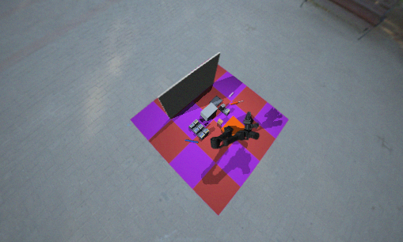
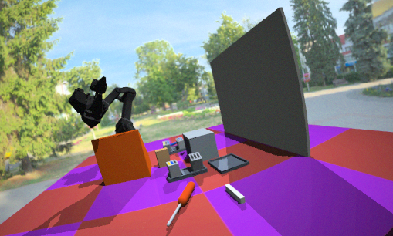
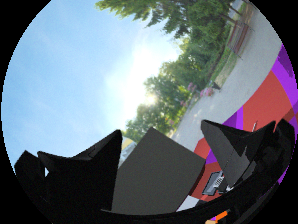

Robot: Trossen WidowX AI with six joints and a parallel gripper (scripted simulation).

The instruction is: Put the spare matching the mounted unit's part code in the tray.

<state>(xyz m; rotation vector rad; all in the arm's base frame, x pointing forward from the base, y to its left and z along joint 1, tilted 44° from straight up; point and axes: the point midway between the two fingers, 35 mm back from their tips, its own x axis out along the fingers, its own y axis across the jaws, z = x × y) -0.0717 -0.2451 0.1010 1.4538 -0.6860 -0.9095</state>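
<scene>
Right now my gripper tip is 31 cm above the grey spare block, 28 cm to the right of it and 27 cm short of it. Also, from my gripper tip: dark holder (34 cm below, 20 cm ahead, 5 cm to the right); then grey box (31 cm ahead, 30 cm below, 11 cm to the left); then brown block (32 cm below, 15 cm ahead, 11 cm to the left).
</scene>
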